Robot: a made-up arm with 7 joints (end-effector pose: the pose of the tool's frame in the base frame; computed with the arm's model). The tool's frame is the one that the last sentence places.
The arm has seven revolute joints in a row. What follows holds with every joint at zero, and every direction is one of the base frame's.
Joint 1 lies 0.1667 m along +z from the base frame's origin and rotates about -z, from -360 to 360 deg.
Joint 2 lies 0.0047 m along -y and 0.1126 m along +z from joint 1 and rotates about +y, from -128.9 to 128.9 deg.
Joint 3 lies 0.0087 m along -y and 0.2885 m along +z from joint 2 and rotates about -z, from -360 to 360 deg.
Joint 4 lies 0.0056 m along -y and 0.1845 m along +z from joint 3 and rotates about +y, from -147.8 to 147.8 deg.
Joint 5 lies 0.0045 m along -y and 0.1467 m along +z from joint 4 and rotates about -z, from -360 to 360 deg.
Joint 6 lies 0.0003 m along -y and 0.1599 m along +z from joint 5 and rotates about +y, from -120.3 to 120.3 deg.
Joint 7 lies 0.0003 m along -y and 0.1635 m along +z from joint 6 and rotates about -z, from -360 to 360 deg.
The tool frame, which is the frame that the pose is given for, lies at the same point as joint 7; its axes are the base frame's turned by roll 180, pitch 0 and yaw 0 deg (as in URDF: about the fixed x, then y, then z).
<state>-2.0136 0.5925 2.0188 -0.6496 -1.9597 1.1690 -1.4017</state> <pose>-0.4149 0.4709 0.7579 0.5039 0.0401 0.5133 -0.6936</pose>
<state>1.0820 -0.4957 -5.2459 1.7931 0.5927 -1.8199 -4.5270</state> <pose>-0.2292 -0.0427 0.8585 0.1068 -0.3274 -0.9299 0.1290</pose>
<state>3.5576 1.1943 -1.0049 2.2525 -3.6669 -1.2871 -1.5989</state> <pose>-0.2121 -0.1059 0.2933 0.3667 -0.7656 -0.1678 0.5013</pose>
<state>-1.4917 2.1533 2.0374 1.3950 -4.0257 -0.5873 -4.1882</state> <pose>0.4764 0.4573 0.1298 0.0118 -0.7303 0.1656 0.6626</pose>
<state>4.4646 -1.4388 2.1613 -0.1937 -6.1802 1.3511 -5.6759</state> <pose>0.2771 -0.7980 0.3179 0.3697 -0.4816 -0.0425 0.7935</pose>
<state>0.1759 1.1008 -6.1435 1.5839 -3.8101 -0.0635 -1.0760</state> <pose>0.5958 -0.1891 0.0730 0.5494 0.1085 -0.1770 -0.8094</pose>
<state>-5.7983 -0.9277 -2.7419 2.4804 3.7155 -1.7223 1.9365</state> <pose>-0.0827 0.1587 0.3613 0.3497 0.4583 -0.7294 -0.3683</pose>
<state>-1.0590 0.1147 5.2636 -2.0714 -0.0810 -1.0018 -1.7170</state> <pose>0.1767 -0.2239 0.4561 0.1618 0.0083 -0.0659 -0.9846</pose>
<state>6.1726 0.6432 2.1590 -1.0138 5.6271 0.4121 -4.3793</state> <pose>0.6007 0.3380 0.7520 0.5052 -0.0507 -0.7978 0.3250</pose>
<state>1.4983 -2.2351 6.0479 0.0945 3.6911 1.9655 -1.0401</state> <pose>-0.0068 0.5010 -0.2623 0.2624 0.0486 -0.4843 -0.8332</pose>
